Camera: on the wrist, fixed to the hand. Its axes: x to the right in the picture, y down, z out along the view.
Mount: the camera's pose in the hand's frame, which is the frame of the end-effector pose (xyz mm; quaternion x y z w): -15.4 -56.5 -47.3 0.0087 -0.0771 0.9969 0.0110
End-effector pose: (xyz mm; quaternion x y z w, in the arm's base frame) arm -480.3 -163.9 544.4 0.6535 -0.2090 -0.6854 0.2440
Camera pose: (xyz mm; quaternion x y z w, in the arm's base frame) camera -436.2 -108.2 519.7 -0.2519 -0.6785 0.1871 0.6642
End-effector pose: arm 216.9 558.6 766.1 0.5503 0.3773 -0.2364 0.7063
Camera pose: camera 152.4 586.6 739.3 0.3701 -0.6010 0.6558 0.2678
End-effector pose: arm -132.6 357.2 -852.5 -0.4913 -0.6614 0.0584 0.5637
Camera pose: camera -129.4 294.8 -810.5 0.6554 -0.4396 -0.6062 0.0987
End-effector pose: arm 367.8 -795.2 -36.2 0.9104 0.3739 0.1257 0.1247
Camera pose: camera 305.3 -760.9 -12.1 -0.3935 0.9120 -0.0523 0.1030
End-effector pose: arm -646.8 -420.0 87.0 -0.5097 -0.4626 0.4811 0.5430
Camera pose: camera -598.7 -441.4 140.8 0.4249 -0.4653 -0.5899 0.5049
